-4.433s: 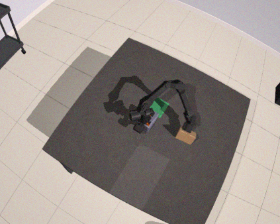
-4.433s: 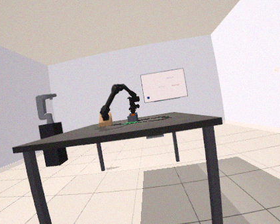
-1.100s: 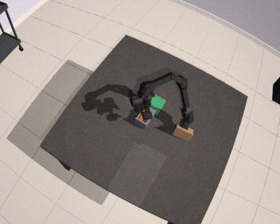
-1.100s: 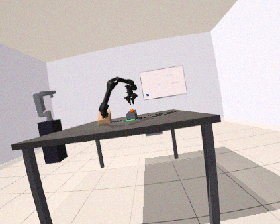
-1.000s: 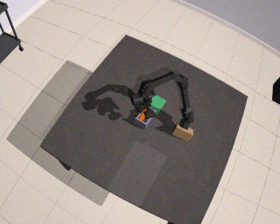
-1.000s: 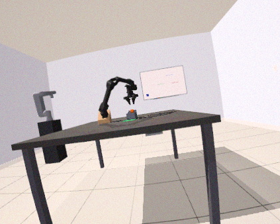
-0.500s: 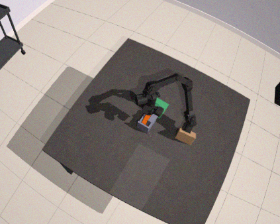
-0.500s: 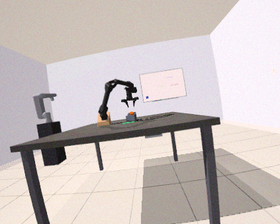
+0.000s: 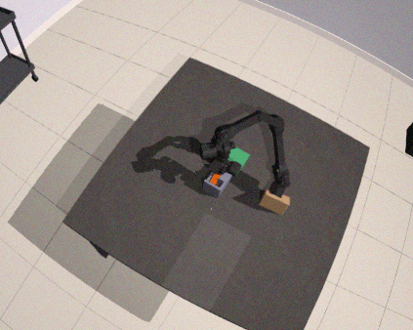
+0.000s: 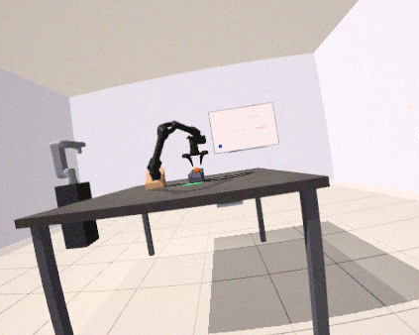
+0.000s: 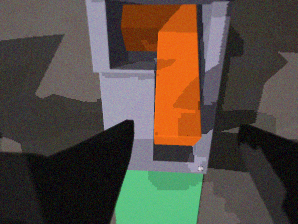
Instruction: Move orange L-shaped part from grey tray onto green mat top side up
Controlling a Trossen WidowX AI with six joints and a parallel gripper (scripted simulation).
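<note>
Now: the orange L-shaped part 1 cm behind my gripper tip, 3 cm to the left of it and 7 cm below it. Round my gripper tip: green mat (4 cm behind, 14 cm to the right, 12 cm below).
</note>
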